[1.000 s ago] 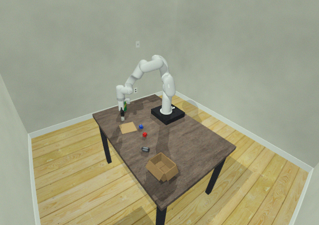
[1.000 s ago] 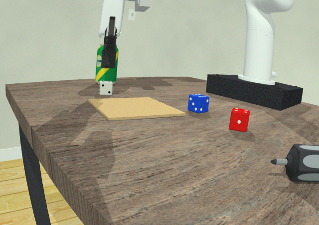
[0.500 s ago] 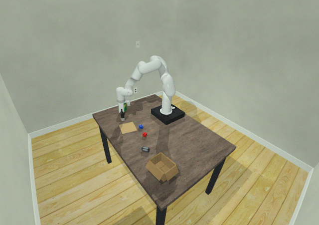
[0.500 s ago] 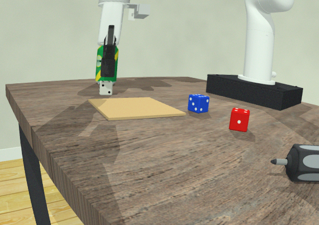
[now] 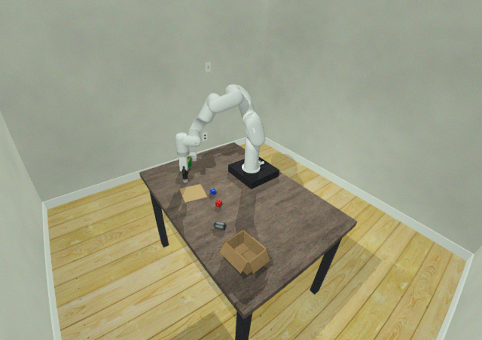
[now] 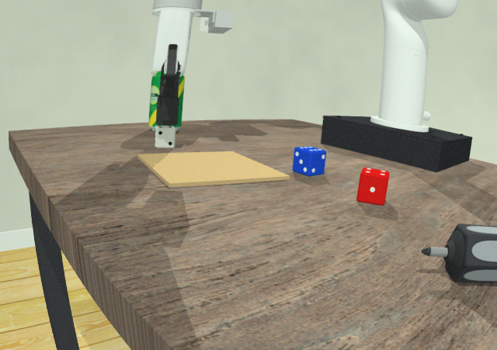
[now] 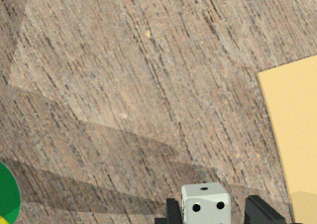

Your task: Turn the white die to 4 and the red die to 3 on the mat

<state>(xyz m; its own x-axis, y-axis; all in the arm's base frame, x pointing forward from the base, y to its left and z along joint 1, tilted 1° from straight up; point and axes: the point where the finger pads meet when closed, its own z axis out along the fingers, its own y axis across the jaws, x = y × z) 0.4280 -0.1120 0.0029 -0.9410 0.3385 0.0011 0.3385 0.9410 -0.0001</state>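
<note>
Right now my hand is 4 cm above the white die. Also, from my hand: blue die 11 cm behind, 19 cm to the left, 4 cm below; green can 6 cm behind, 16 cm to the right, 1 cm above; tan mat 14 cm to the left, 5 cm below.
</note>
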